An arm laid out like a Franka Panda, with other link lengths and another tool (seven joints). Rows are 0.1 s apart.
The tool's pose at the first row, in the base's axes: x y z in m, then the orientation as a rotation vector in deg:
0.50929, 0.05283, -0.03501, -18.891, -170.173, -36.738
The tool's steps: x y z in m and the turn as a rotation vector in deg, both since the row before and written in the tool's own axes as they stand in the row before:
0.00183, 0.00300, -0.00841, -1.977, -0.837, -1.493
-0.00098, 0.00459, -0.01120, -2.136, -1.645, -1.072
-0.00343, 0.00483, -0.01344, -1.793, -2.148, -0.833
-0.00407, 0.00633, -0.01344, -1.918, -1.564, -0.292
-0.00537, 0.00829, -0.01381, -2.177, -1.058, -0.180
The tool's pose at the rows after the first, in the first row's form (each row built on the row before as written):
0.50851, 0.05235, -0.02594, -17.190, -171.022, -39.910
0.51058, 0.05124, -0.01403, -16.441, -172.371, -43.369
0.51458, 0.04849, -0.00017, 16.081, 172.324, 45.900
0.51882, 0.04655, 0.01451, 16.085, 169.899, 48.087
0.52413, 0.04537, 0.03059, 16.069, 167.788, 50.801

